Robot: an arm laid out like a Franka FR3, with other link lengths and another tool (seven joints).
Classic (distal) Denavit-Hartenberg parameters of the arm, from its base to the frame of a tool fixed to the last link. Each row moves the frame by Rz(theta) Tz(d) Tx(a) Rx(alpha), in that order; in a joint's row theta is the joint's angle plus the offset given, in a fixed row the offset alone. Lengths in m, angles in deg.
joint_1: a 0; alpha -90; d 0.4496; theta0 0
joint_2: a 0; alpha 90; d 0; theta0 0
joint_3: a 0.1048; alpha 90; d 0.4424; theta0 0
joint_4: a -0.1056; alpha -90; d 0; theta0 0
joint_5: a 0; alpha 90; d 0.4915; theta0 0
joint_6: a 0.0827; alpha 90; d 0; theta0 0
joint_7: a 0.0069; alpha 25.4; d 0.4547; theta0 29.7
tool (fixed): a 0; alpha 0; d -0.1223; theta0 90
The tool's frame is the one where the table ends.
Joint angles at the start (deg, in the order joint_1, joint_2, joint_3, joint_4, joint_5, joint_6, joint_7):
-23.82, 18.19, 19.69, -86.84, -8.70, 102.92, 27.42
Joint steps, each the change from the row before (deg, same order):
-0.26, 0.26, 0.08, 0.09, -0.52, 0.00, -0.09
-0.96, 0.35, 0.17, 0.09, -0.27, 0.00, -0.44
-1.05, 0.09, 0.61, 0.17, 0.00, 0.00, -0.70
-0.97, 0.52, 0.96, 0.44, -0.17, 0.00, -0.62
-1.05, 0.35, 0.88, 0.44, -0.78, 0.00, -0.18
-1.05, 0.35, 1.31, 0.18, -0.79, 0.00, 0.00
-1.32, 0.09, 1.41, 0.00, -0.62, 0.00, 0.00
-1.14, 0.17, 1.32, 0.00, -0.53, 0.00, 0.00
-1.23, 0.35, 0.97, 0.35, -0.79, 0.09, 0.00
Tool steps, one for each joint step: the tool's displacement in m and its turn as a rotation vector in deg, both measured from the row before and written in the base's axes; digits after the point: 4 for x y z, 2 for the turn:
0.0001, -0.0057, -0.0021, -0.38, 0.17, 0.02
-0.0014, -0.0127, -0.0034, -0.06, 0.25, -0.30
0.0000, -0.0072, 0.0010, 0.22, -0.14, 0.21
0.0029, -0.0033, -0.0017, 0.31, -0.07, 0.55
0.0019, -0.0085, 0.0011, -0.38, -0.19, 0.09
0.0015, -0.0026, -0.0007, -0.23, -0.02, 0.35
-0.0002, -0.0036, 0.0011, -0.13, -0.11, 0.15
0.0002, -0.0019, 0.0000, -0.03, -0.05, 0.22
0.0013, -0.0098, 0.0009, -0.34, -0.26, -0.19

